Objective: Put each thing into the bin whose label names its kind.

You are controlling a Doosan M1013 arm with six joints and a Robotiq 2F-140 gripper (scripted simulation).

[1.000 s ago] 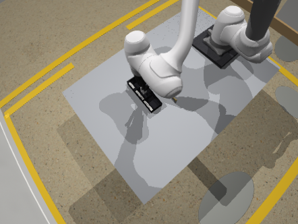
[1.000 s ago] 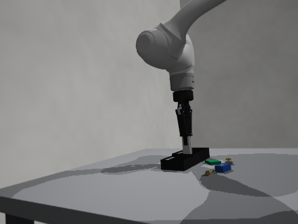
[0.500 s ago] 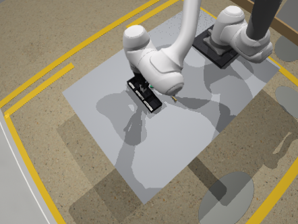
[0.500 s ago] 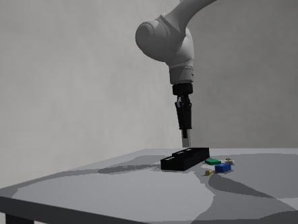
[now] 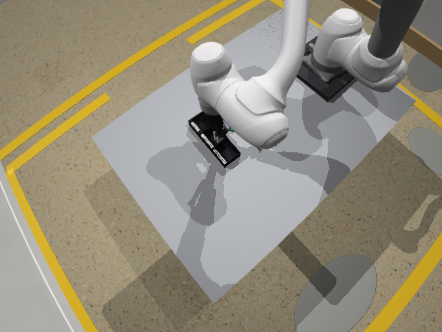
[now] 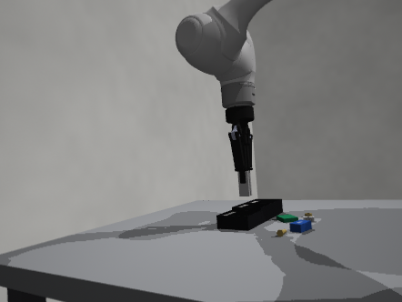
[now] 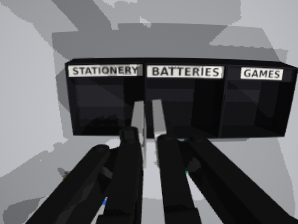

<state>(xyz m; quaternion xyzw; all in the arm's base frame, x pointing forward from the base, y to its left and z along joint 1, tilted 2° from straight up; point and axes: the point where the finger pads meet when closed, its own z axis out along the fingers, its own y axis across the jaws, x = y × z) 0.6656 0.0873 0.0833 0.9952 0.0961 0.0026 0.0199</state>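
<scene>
The blue battery is 160 mm behind my hand, 90 mm below it and 30 mm to the left of it. Also, from my hand: small white piece (140 mm behind, 90 mm below, 60 mm to the right); then black bin tray (80 mm below, 40 mm to the right); then flat green board (100 mm below, 90 mm behind, 50 mm to the right).
</scene>
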